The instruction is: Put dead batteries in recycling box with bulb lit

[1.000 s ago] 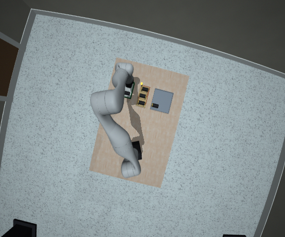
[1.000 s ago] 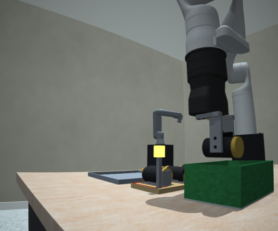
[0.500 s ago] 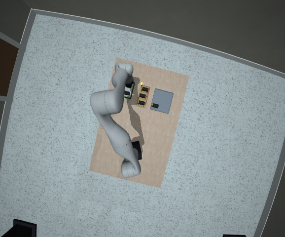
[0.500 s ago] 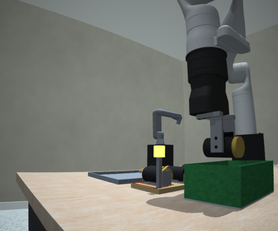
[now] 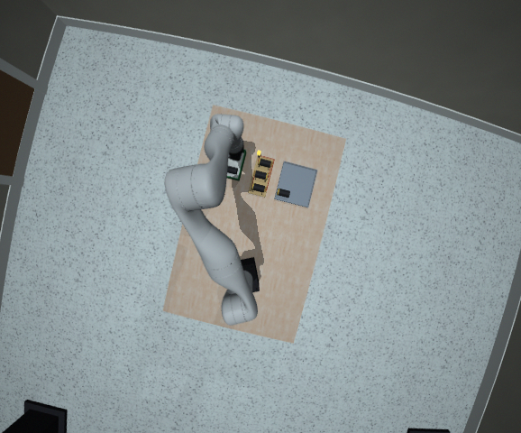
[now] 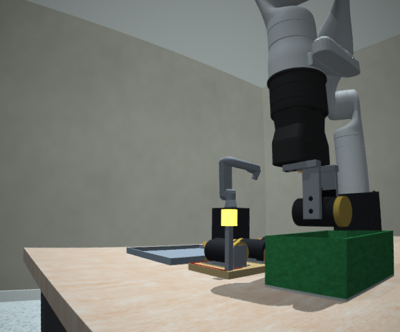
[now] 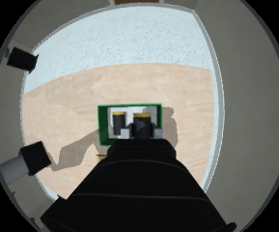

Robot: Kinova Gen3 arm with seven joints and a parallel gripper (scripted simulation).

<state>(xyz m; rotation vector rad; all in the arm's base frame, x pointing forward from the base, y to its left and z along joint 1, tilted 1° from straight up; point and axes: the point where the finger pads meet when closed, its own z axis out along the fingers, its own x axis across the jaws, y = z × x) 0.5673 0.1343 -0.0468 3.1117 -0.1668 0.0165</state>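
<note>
Now: hand 30 mm past the green recycling box and 80 mm above it. Also, from my hand: grey tray 80 mm behind, 330 mm to the right, 90 mm below.
</note>
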